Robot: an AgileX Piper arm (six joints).
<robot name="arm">
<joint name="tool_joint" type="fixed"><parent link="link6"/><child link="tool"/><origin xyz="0 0 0" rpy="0 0 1.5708"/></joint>
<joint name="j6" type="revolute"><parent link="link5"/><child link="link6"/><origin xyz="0.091 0 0" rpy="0 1.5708 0"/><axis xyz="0 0 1"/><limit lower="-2.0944" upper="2.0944"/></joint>
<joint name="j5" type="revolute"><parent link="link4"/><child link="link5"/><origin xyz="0 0 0" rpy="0 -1.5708 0"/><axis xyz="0 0 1"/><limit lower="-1.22" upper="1.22"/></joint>
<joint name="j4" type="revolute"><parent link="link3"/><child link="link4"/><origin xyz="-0.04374 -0.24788 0" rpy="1.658 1.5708 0"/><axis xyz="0 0 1"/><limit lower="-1.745" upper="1.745"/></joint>
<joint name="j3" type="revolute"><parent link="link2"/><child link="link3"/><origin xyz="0.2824 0.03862 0" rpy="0 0 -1.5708"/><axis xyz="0 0 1"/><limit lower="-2.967" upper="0"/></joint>
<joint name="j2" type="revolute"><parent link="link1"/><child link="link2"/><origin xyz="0 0 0" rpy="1.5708 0 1.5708"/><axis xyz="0 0 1"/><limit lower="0" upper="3.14"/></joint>
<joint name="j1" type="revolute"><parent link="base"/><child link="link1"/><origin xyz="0 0 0.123" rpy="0 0 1.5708"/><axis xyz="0 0 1"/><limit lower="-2.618" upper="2.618"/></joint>
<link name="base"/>
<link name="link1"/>
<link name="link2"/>
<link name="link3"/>
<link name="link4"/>
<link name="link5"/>
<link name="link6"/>
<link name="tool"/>
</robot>
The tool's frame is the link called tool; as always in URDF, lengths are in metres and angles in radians.
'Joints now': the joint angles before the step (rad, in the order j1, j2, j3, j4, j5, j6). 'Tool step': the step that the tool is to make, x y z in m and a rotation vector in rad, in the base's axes. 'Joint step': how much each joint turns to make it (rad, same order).
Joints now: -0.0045, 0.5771, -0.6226, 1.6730, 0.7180, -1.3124
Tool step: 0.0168, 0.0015, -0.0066, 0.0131, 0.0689, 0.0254
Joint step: 0.0010, 0.0726, -0.0002, 0.0161, 0.0233, -0.0013
